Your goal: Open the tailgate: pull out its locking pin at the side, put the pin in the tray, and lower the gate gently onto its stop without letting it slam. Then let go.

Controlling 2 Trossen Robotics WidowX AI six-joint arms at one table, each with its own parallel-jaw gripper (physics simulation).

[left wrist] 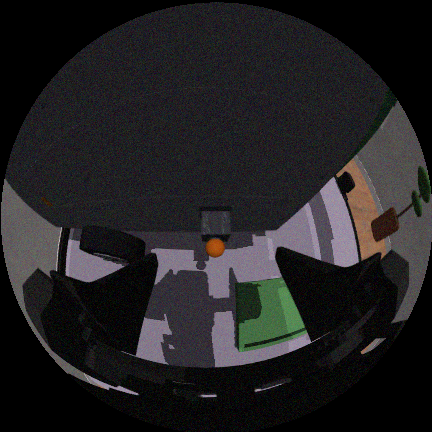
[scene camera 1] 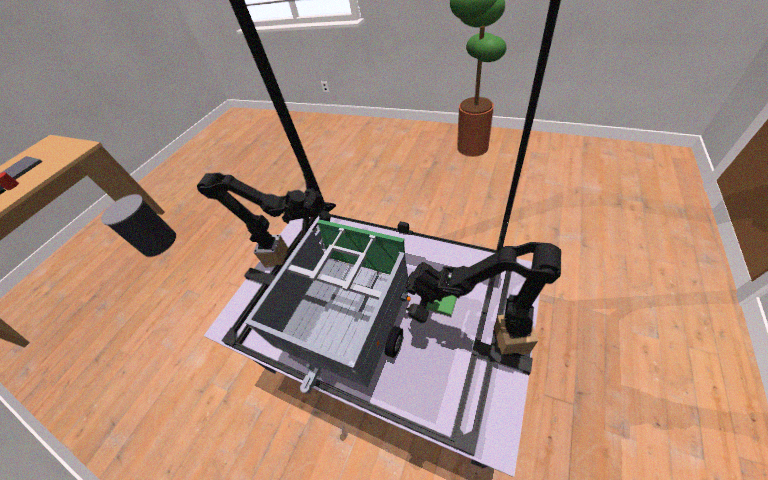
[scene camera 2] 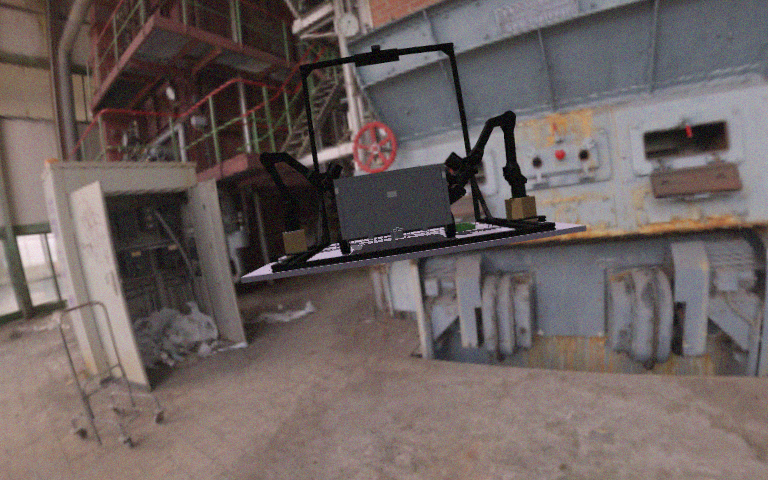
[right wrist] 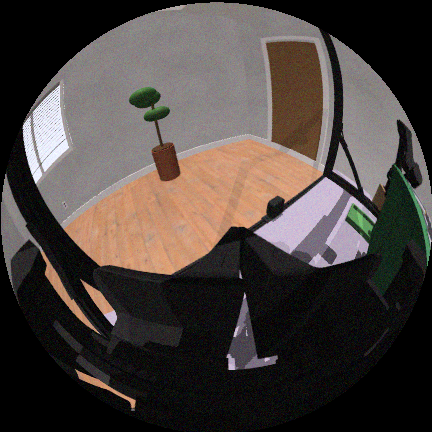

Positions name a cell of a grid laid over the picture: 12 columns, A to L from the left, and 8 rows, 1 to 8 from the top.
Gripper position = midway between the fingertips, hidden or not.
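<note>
You'd see the left gripper (scene camera 1: G5) open and holding nothing, and it's there in the left wrist view (left wrist: G5) too. The right gripper (right wrist: G5) is in the picture as well, and so is a green tailgate (right wrist: L5).
</note>
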